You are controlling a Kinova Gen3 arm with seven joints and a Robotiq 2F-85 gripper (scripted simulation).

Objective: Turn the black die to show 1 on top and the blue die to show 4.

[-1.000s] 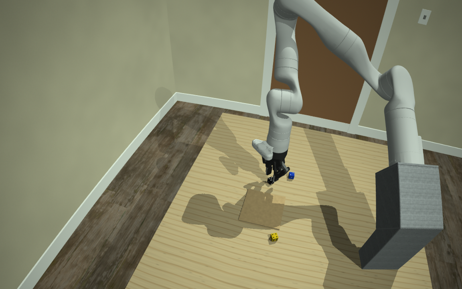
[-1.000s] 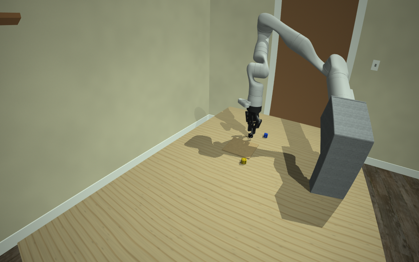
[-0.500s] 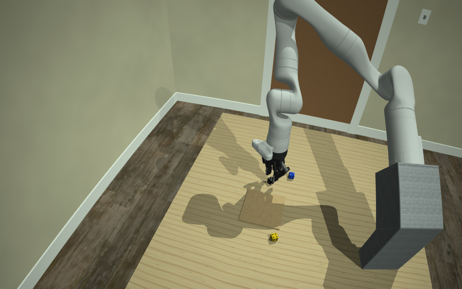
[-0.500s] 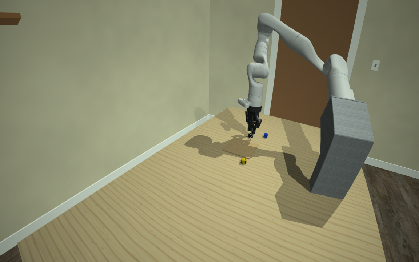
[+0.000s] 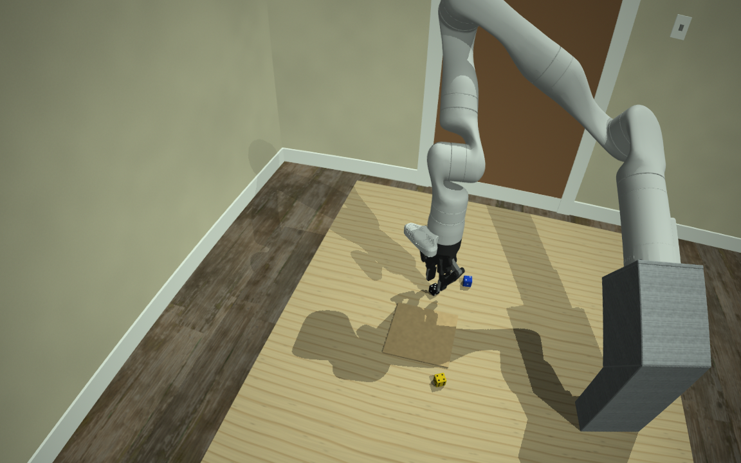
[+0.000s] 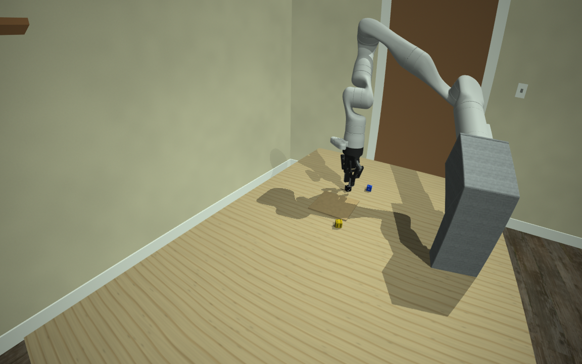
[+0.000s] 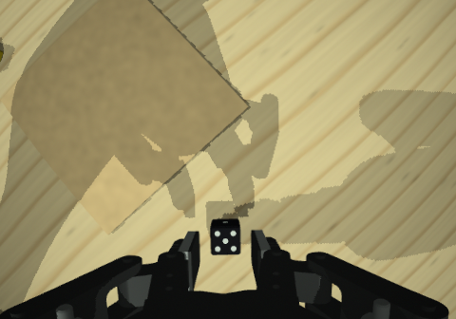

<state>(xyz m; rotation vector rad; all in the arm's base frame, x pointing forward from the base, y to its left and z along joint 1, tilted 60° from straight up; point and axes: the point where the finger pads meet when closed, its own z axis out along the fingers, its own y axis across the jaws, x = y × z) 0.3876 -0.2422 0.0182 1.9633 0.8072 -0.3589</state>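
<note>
Right now the black die is 4 cm below my hand. Also, from my hand: yellow die: 24 cm to the left, 4 cm below, 3 cm behind; tan mat: 13 cm to the left, 4 cm below, 2 cm ahead; blue die: 8 cm behind, 4 cm to the right, 4 cm below.
</note>
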